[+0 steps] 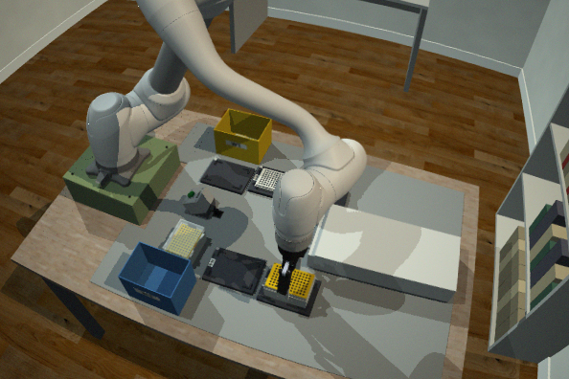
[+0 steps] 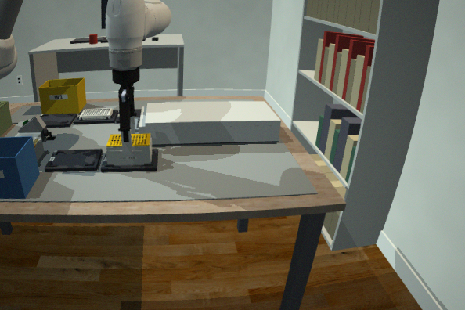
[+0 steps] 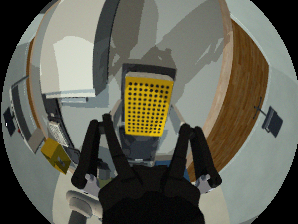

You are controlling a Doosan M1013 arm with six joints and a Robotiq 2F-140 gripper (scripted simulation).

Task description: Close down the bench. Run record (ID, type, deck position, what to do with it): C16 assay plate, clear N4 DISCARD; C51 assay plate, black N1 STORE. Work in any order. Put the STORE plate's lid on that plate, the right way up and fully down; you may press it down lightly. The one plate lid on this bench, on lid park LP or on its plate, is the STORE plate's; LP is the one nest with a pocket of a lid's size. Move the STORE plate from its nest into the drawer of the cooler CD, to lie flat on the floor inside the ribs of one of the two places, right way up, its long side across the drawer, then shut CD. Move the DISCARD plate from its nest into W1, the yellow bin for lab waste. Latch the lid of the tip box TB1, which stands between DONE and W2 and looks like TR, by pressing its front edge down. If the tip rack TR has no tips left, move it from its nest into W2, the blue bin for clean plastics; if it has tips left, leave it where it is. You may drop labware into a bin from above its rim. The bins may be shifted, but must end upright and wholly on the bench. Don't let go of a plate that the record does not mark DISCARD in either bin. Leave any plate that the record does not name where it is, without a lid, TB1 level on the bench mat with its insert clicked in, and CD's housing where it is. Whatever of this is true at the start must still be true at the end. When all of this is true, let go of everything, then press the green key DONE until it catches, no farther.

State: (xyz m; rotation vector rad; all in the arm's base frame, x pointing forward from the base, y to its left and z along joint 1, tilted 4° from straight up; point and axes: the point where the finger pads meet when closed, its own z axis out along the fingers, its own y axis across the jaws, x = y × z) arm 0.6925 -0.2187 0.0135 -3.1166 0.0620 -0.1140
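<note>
Right now my hand is 3 cm above the tip rack TR, 1 cm to the left of it and 1 cm past it. Round my hand: black plate 20 cm to the left, 12 cm ahead, 6 cm below; cooler drawer 20 cm to the left, 17 cm ahead, 5 cm below; grey plate lid 20 cm to the left, 12 cm ahead, 5 cm below.
</note>
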